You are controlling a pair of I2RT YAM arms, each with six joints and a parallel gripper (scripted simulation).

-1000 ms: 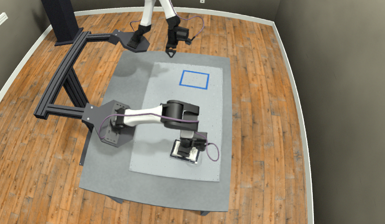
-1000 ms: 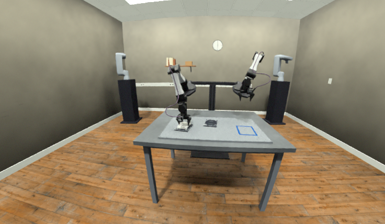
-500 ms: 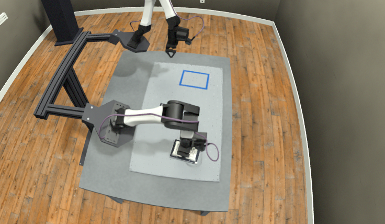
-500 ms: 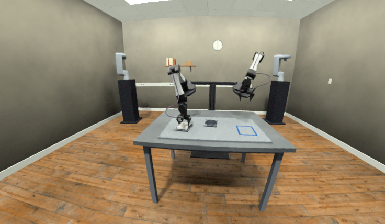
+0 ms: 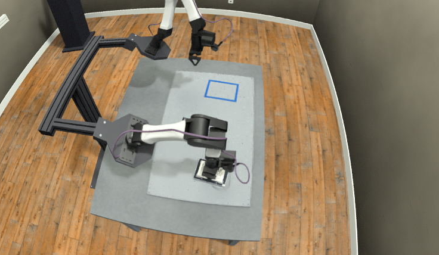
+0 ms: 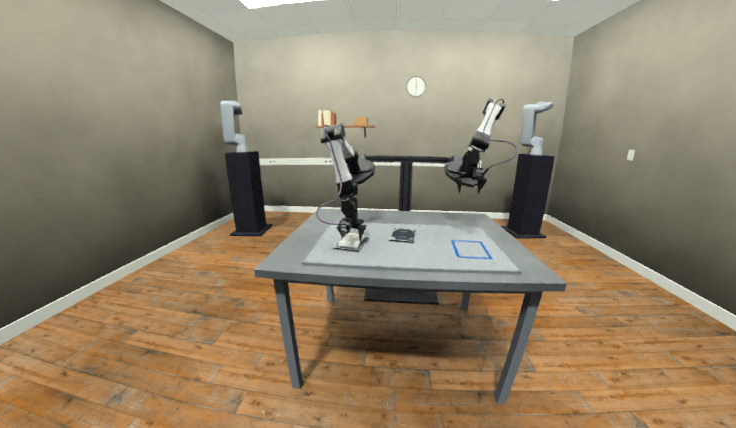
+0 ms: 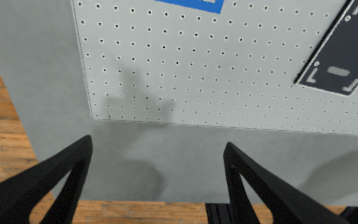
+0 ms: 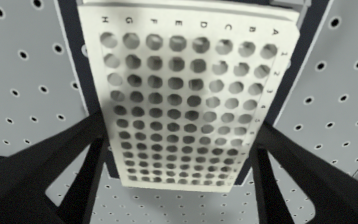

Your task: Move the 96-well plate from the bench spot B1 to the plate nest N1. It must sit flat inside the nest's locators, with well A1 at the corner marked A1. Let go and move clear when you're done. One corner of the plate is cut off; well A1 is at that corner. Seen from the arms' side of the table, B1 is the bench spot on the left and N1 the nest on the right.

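My right hand is right at the white 96-well plate. Also, from my right hand: dark nest: 260 mm to the left, 100 mm behind, 20 mm below; then A1 label: 190 mm to the left, 40 mm behind, 10 mm below.
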